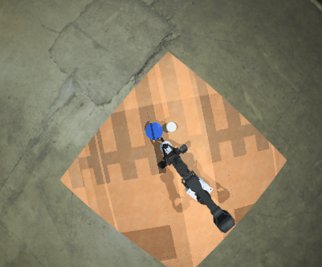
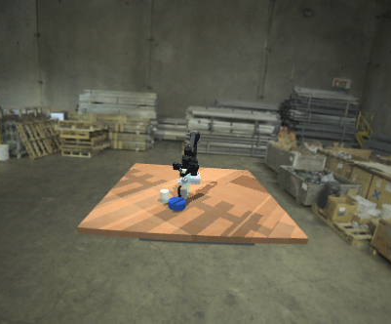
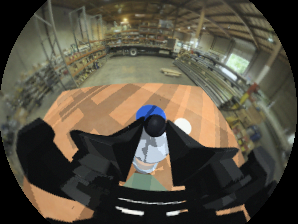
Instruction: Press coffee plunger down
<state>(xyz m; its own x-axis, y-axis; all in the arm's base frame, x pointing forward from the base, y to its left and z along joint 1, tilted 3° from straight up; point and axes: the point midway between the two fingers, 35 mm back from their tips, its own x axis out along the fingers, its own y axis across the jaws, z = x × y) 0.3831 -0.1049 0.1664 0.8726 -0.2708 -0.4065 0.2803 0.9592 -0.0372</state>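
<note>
Now: the coffee press 100 mm below my gripper tip and 10 mm behind it.
</note>
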